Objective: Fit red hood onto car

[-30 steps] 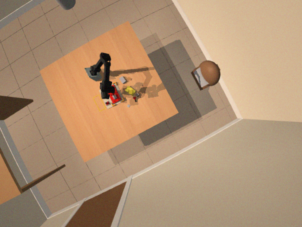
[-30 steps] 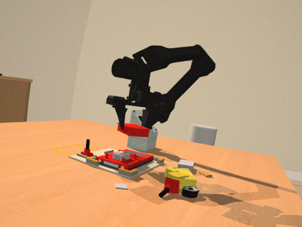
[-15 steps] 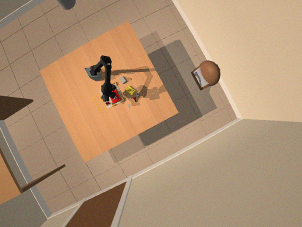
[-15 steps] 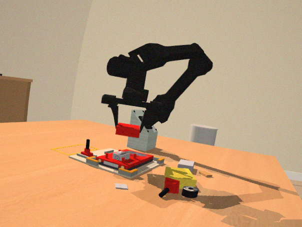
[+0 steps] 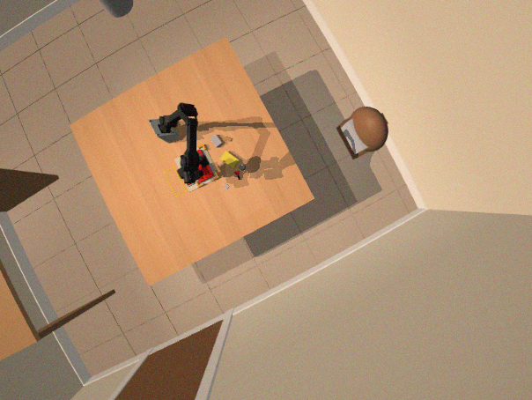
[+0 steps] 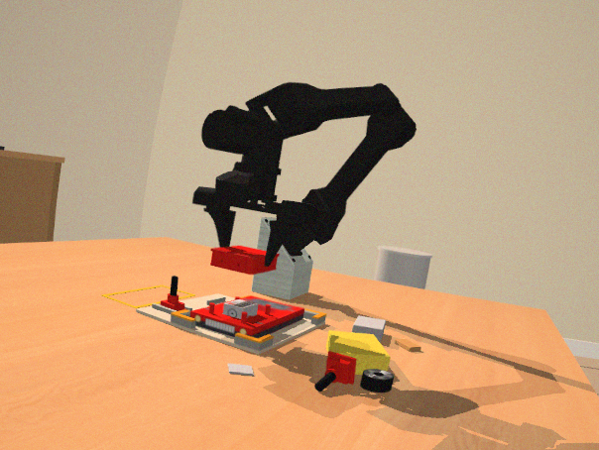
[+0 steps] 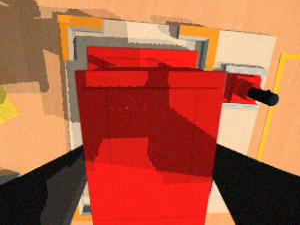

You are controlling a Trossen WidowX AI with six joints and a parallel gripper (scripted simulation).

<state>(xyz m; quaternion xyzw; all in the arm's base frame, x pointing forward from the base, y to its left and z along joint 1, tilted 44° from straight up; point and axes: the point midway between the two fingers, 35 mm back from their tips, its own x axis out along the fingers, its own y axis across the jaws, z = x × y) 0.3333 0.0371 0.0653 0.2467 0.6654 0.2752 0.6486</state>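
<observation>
The grey engine block lies 80 mm below my gripper tip and 10 mm to the left of it. From my gripper tip the other things lie so: grey plate: 170 mm ahead, 110 mm below, 100 mm to the left; then hood: 10 mm above; then pale jig: 100 mm below, 30 mm behind, 10 mm to the right.
</observation>
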